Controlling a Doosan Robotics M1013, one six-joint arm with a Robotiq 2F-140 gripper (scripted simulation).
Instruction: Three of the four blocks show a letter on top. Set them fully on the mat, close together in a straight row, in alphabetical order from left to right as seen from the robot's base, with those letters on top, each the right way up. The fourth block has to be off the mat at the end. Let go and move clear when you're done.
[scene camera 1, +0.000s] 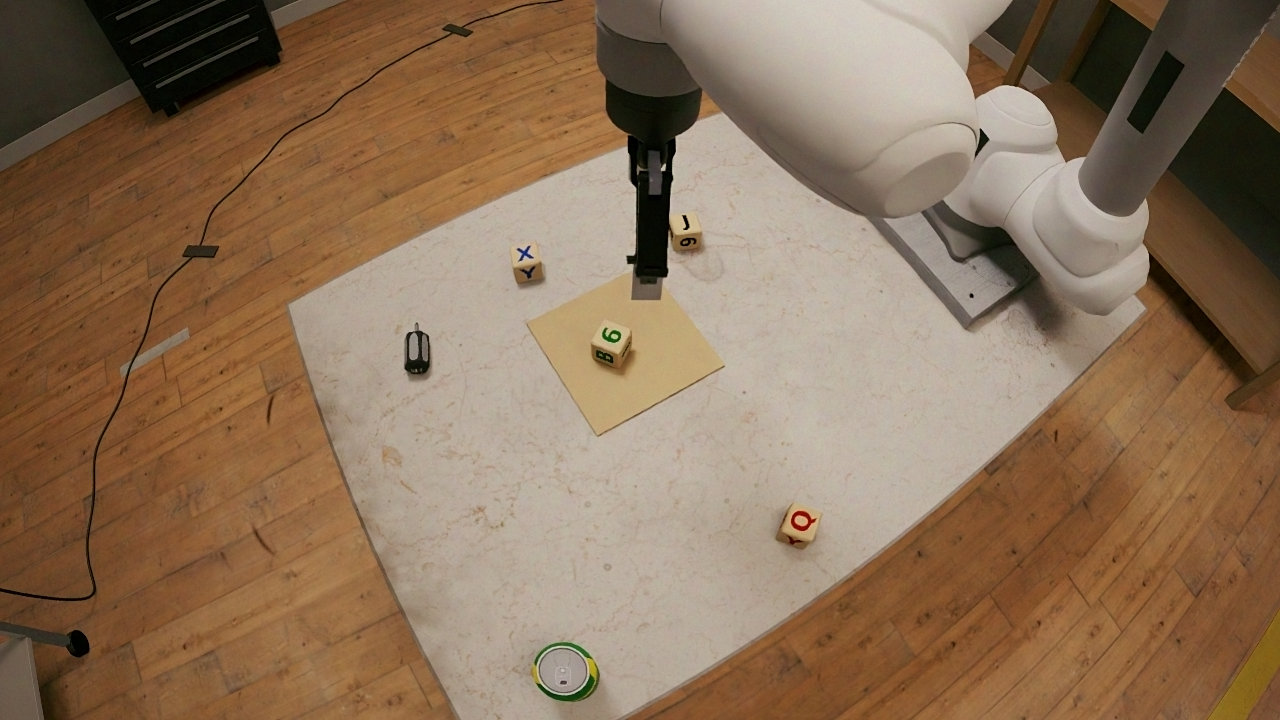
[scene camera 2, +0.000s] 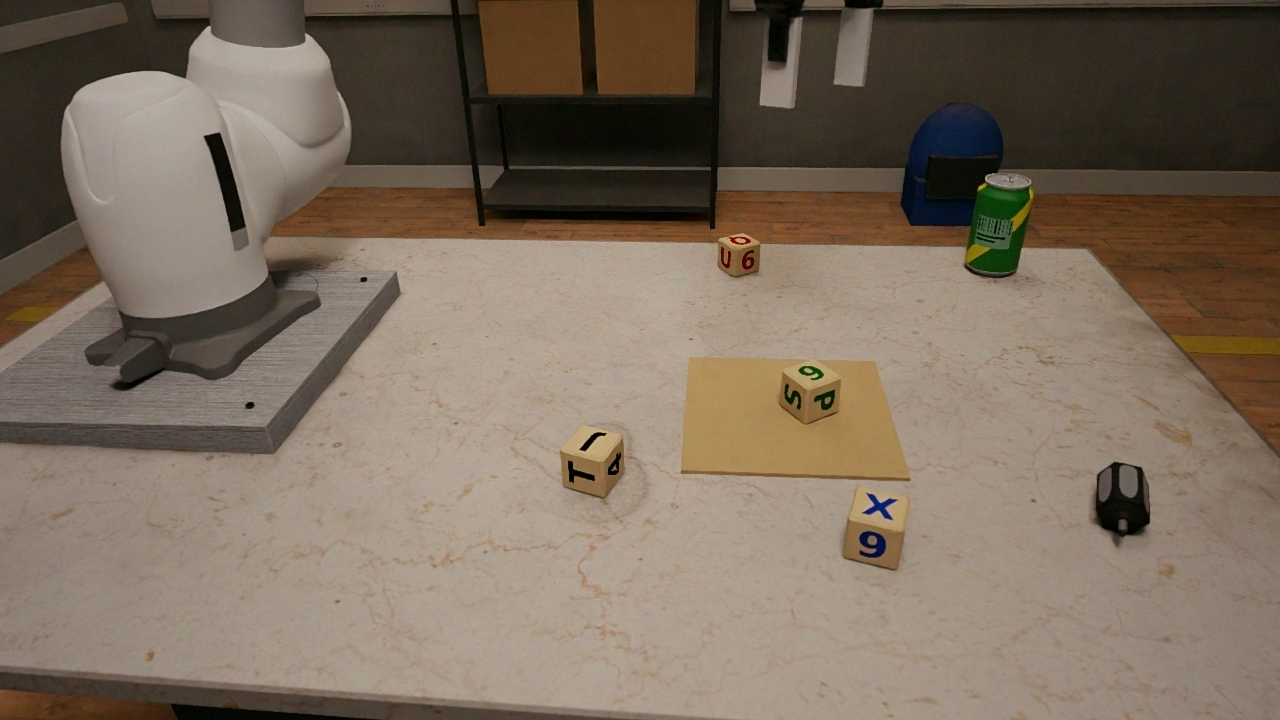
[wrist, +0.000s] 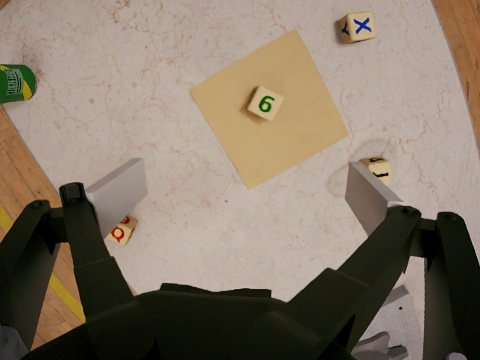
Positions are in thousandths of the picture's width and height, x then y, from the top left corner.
Scene:
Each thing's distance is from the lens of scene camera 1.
gripper (scene camera 1: 503, 323): 69 cm
letter block (scene camera 1: 625, 730): 83 cm
letter block (scene camera 1: 411, 363): 100 cm
letter block (scene camera 1: 536, 323): 102 cm

